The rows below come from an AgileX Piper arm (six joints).
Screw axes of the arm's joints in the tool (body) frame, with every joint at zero. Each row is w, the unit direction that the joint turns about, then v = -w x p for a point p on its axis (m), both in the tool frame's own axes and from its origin. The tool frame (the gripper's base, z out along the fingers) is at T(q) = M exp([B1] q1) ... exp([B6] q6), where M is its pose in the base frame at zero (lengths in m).
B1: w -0.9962 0 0.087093 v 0 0.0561 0
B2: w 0 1 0 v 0.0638 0 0.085
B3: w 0 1 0 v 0.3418 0 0.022
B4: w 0 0 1 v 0 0 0
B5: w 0 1 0 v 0.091 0 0
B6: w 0 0 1 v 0 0 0
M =
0.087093 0 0.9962 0.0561
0 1 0 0
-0.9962 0 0.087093 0.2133
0 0 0 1
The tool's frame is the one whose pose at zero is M.
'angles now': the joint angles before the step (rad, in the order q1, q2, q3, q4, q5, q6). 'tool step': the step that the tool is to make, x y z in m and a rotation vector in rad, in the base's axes. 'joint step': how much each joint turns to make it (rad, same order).
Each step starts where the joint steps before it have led.
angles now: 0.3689 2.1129 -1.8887 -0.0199 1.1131 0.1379
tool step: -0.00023 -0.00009 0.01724 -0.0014 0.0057 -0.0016
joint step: 0.0000 0.0000 -0.0692 0.0009 0.0750 0.0000
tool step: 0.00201 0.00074 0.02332 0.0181 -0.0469 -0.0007
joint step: 0.0000 -0.0039 -0.0801 0.0000 0.0337 0.0000
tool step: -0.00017 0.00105 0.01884 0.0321 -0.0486 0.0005
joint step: 0.0000 -0.0115 -0.0480 0.0124 0.0026 0.0000
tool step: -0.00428 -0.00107 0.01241 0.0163 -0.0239 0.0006
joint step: -0.0001 -0.0238 -0.0053 0.0066 0.0010 -0.0001
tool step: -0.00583 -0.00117 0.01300 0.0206 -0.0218 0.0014
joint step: 0.0001 -0.0287 -0.0001 0.0114 0.0010 0.0000
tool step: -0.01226 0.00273 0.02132 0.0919 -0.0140 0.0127
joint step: 0.0000 -0.0472 0.0001 0.0816 0.0009 0.0001
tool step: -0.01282 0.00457 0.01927 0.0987 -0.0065 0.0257
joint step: 0.0020 -0.0418 -0.0001 0.0944 0.0008 -0.0055
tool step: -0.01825 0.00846 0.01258 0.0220 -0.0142 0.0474
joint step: 0.0301 -0.0524 0.0349 0.0236 -0.0012 -0.0148
